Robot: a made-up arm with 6 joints. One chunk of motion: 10 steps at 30 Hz.
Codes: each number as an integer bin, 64 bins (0 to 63) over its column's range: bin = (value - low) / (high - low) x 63, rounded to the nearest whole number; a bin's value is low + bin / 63 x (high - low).
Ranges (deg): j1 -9..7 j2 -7..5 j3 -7..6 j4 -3..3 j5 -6..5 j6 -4..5
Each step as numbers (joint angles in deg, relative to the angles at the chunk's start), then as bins.
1 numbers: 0.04 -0.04 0.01 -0.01 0.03 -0.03
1 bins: 36 37 34 31 35 28
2 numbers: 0.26 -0.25 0.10 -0.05 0.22 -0.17
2 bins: 36 35 34 31 36 27
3 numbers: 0.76 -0.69 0.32 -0.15 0.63 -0.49
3 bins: 38 33 35 30 38 25
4 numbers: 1.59 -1.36 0.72 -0.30 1.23 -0.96
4 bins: 42 30 37 28 41 21
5 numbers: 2.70 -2.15 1.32 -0.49 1.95 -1.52
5 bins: 46 25 40 26 46 17
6 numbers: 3.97 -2.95 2.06 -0.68 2.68 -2.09
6 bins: 51 21 44 24 50 13
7 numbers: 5.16 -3.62 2.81 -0.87 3.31 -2.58
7 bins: 56 18 48 22 53 10
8 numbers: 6.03 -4.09 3.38 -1.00 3.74 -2.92
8 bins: 59 15 50 21 56 8
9 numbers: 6.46 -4.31 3.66 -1.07 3.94 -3.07
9 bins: 61 14 52 20 57 7
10 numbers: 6.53 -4.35 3.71 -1.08 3.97 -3.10
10 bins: 61 14 52 20 57 6
